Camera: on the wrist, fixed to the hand. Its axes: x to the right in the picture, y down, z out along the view.
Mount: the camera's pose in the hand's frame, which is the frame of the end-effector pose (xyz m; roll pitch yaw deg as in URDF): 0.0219 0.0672 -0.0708 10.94 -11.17 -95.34
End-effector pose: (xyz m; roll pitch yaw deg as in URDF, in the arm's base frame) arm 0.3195 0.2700 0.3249 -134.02 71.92 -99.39
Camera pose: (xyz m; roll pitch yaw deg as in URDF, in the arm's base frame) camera 0.2220 0.2784 0.3044 -95.42 -15.25 -41.40
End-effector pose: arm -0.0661 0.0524 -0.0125 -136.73 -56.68 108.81
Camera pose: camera 0.0238 0.0909 0.0088 128.37 -12.36 -130.96
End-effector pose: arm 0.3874 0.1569 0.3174 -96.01 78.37 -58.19
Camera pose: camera 0.2932 0.1618 0.2840 -83.66 -16.33 -40.29
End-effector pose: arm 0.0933 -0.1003 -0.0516 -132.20 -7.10 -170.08
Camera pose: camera 0.0548 -0.0080 -0.0511 177.37 -35.29 -68.49
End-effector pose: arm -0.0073 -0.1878 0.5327 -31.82 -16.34 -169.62
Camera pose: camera -0.0509 -0.2159 0.4471 35.76 -38.79 79.42
